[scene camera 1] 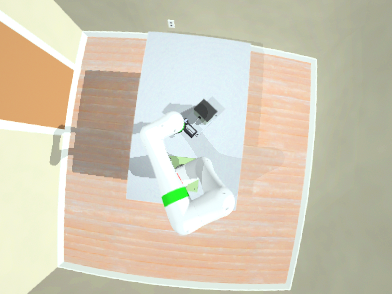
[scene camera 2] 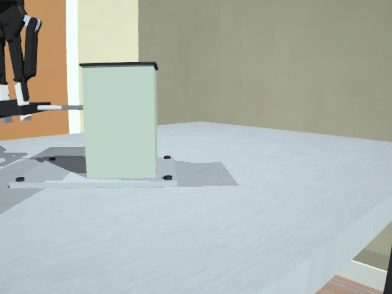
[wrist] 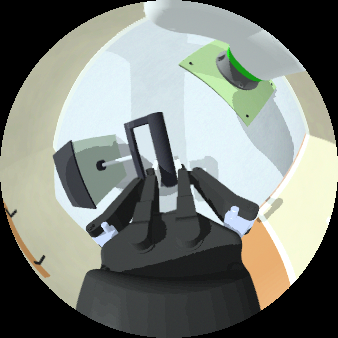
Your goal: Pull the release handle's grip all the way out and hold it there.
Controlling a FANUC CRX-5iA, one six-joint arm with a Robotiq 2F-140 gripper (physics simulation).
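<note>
The release handle's dark grip (scene camera 1: 190, 129) (wrist: 163, 145) is a rectangular loop with a thick outer bar. In scene camera 2 part of the grip (scene camera 2: 37, 107) shows at the left edge. A light rod (scene camera 2: 62, 107) (wrist: 118, 162) joins it to the pale green housing (scene camera 2: 120, 120) (wrist: 97, 160), which has a dark top (scene camera 1: 205, 109); a length of rod shows outside the housing. My gripper (wrist: 166, 163) is shut on the outer bar of the grip near one end, one finger inside the loop and one outside. The grip is held level, above the table.
The housing stands on a bolted base plate (scene camera 2: 100, 185) on the light table (scene camera 1: 200, 65) (scene camera 2: 225, 225). The arm (scene camera 1: 161, 165) reaches over the table from its green mounting plate (wrist: 210, 75). The table's edge (scene camera 2: 340, 235) shows at the right of scene camera 2.
</note>
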